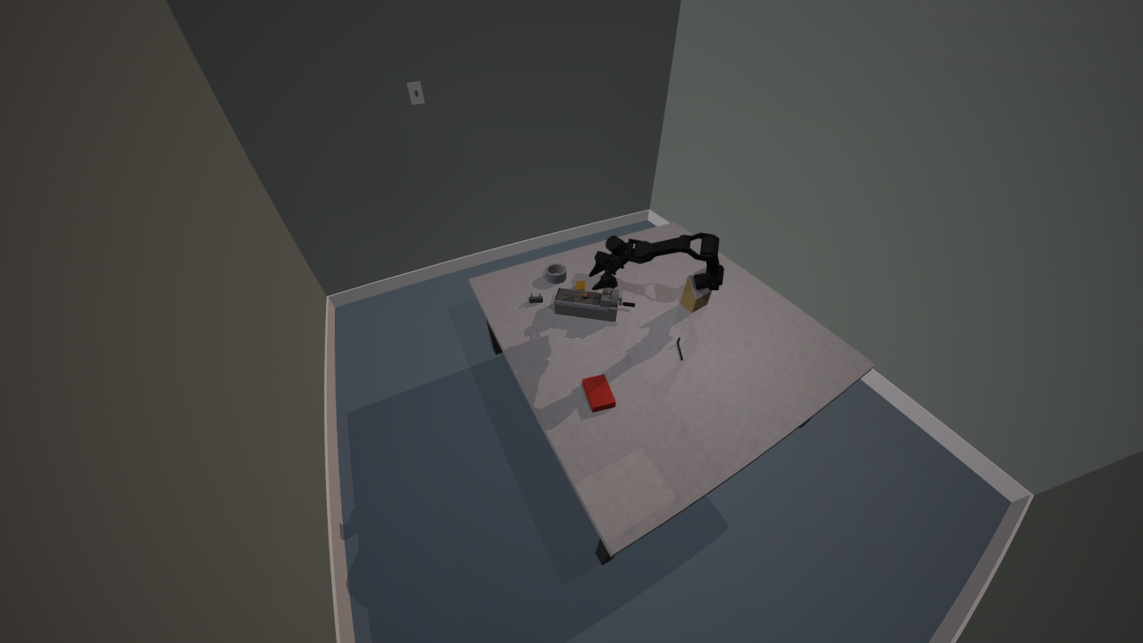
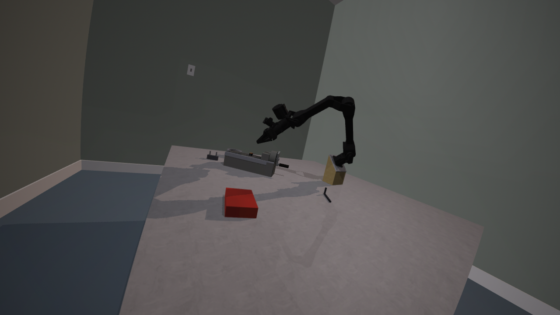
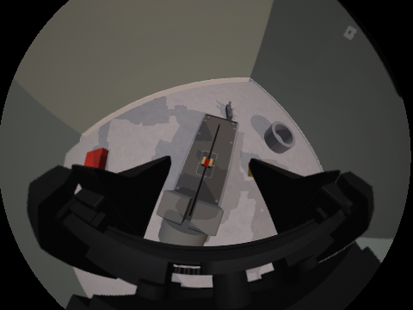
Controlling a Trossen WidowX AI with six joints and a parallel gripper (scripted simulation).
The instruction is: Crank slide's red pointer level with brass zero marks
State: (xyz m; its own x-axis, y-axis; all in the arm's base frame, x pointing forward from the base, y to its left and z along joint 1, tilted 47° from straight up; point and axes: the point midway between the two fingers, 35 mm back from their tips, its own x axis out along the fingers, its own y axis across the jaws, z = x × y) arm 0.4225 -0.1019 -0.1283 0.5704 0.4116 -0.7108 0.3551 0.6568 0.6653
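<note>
The red pointer is 7 cm below my gripper tip and 2 cm ahead of it. Also, from my gripper tip: dark clip 19 cm ahead, 15 cm to the right, 13 cm below; black crank handle 13 cm behind, 10 cm to the left, 9 cm below; yellow block 14 cm to the right, 14 cm below, 3 cm behind.
</note>
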